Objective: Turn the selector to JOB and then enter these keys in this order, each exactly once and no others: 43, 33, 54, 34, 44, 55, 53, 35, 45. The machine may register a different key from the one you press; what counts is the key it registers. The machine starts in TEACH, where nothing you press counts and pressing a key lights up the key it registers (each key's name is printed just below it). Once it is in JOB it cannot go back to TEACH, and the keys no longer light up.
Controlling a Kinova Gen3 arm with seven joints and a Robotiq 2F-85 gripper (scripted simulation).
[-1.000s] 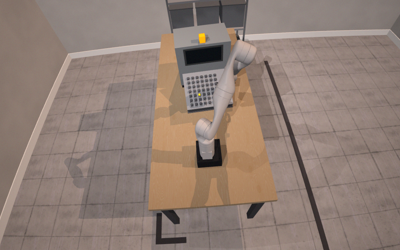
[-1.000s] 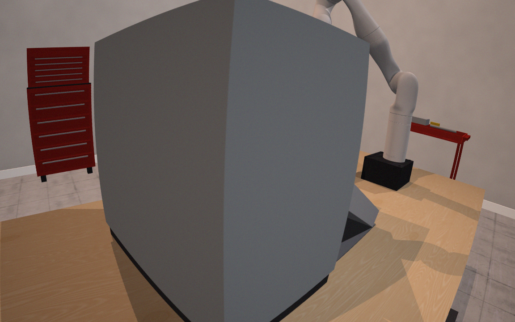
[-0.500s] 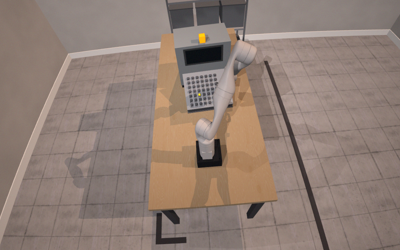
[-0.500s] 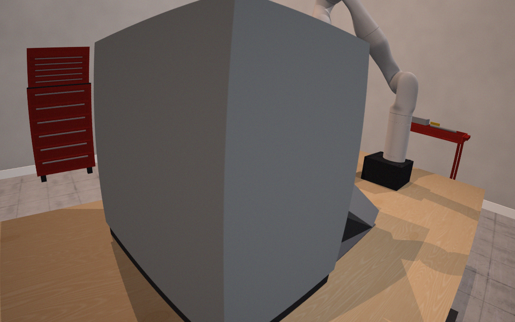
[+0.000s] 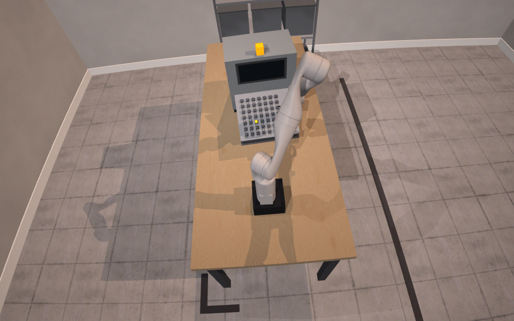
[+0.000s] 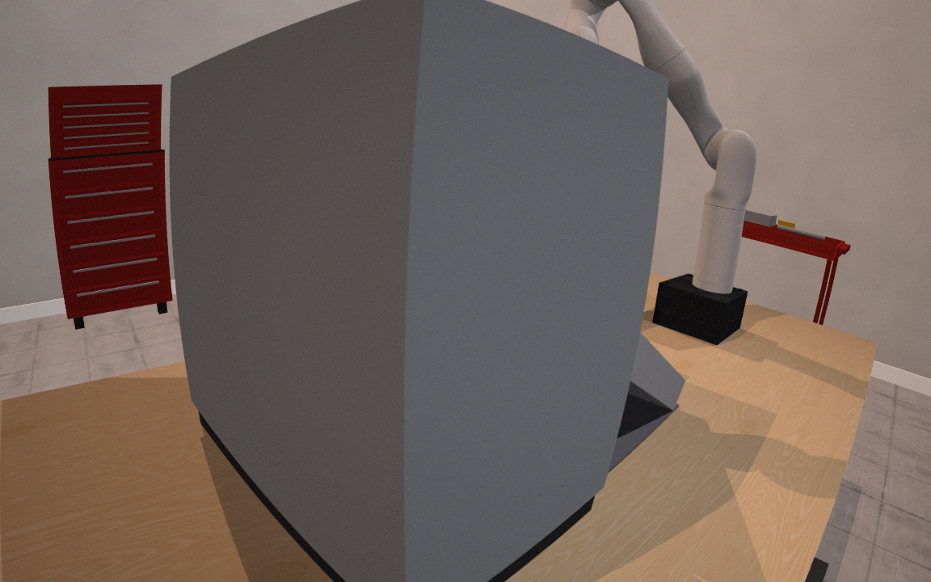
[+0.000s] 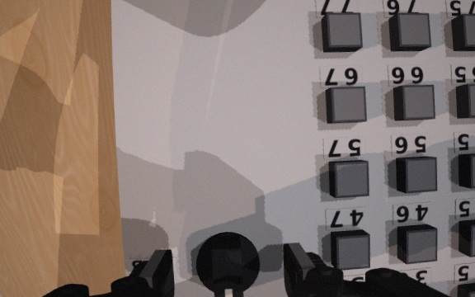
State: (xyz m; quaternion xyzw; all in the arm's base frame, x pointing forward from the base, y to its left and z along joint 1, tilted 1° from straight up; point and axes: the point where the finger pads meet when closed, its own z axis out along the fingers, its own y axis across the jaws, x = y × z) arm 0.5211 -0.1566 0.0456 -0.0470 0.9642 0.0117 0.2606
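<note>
Right now the black selector knob is 10 mm below my hand and 10 mm ahead of it. Round my hand: keypad 110 mm to the left, 60 mm below, 20 mm ahead.
</note>
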